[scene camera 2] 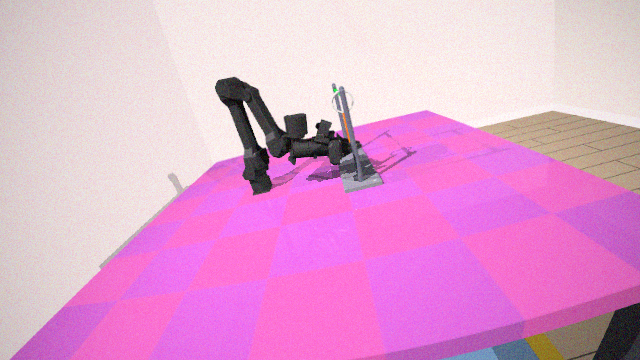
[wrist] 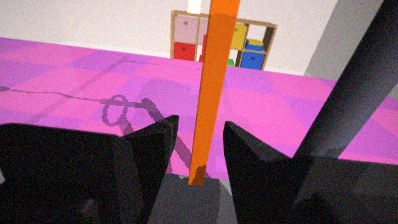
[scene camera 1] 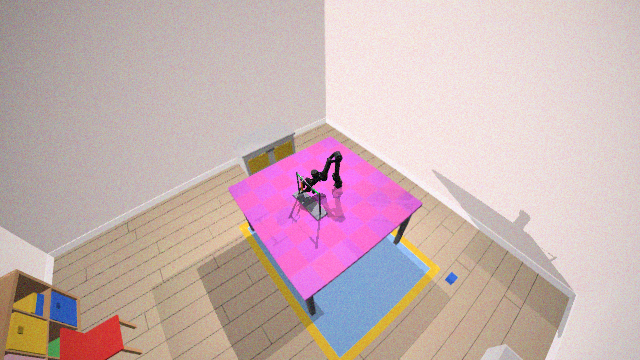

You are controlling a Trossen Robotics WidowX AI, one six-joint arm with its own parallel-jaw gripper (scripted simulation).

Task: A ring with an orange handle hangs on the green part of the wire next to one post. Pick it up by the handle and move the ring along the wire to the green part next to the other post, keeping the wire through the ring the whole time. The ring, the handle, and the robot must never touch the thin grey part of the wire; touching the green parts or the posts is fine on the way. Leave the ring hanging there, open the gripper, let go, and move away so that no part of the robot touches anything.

Labels:
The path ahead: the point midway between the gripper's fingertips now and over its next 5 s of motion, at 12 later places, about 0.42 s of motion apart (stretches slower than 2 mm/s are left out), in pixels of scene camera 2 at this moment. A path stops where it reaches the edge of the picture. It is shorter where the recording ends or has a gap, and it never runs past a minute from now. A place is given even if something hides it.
My gripper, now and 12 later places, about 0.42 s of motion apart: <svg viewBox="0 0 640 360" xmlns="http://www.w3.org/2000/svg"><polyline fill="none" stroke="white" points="361,144 359,142 359,138 359,136 359,136 358,135 357,134 357,133 356,132 356,130 354,131 352,131 352,131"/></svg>

